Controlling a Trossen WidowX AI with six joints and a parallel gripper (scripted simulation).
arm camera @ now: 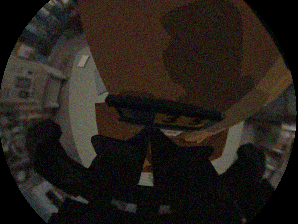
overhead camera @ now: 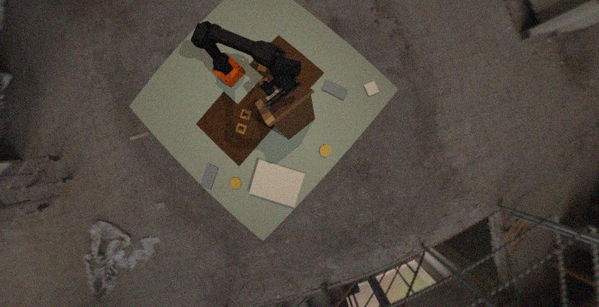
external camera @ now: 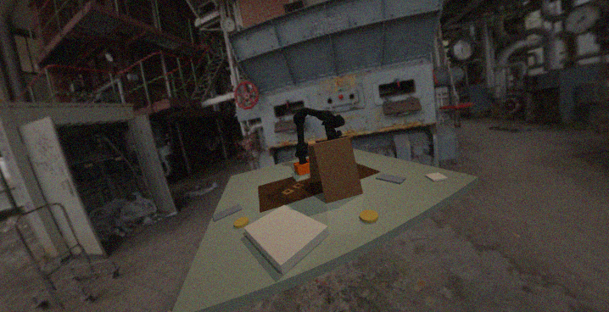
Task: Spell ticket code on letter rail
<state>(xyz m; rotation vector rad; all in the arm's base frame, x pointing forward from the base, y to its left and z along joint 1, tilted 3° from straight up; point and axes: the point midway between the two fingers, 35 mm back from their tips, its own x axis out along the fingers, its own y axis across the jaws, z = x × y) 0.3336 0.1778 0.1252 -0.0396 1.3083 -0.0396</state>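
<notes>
Now: gripper tip 4 cm past the white ticket, 6 cm to the left of it and 10 cm above it. Also, from my gripper tip: tan tile 26 cm behind, 9 cm to the left, 17 cm below; white slab 36 cm ahead, 37 cm to the right, 15 cm below; brown mat 14 cm behind, 14 cm to the right, 17 cm below.
</notes>
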